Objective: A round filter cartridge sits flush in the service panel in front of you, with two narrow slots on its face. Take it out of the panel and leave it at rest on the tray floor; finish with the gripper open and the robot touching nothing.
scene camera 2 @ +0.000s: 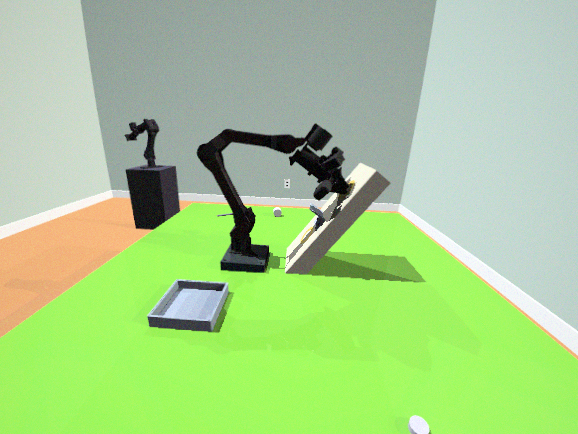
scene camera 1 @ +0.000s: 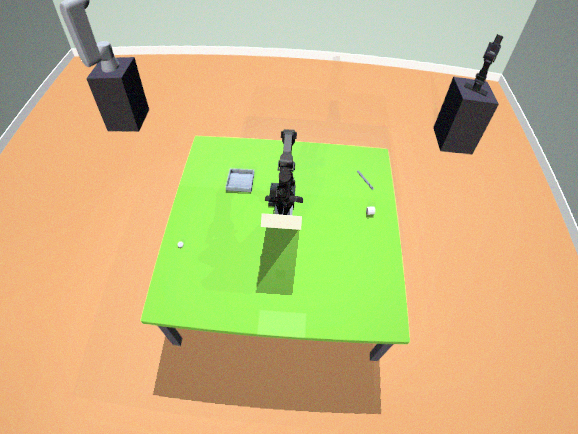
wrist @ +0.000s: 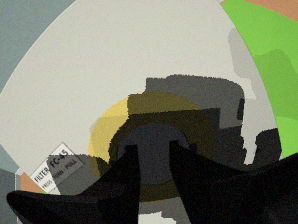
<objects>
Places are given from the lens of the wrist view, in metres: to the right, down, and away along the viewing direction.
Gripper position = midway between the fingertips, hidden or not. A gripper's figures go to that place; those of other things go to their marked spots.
my gripper (wrist: 152,150): 0.00, 0.03, 0.10
round filter cartridge (wrist: 152,140): 0.00, 0.02, 0.09
</objects>
